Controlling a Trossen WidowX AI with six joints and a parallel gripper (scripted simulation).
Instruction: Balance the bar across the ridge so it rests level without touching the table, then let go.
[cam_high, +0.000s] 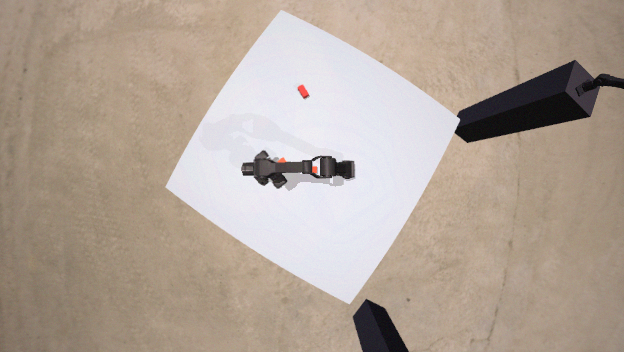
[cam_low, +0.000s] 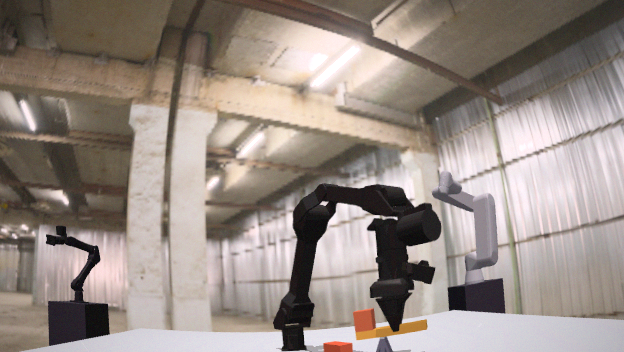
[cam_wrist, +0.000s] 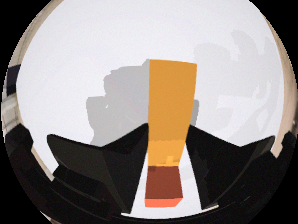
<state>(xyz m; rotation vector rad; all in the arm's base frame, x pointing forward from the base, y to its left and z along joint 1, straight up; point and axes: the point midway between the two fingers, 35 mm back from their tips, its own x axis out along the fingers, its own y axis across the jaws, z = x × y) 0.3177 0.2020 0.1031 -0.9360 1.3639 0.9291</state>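
Now: the yellow bar 30 mm to the right of my gripper tip, 10 mm behind it and 10 mm above it.
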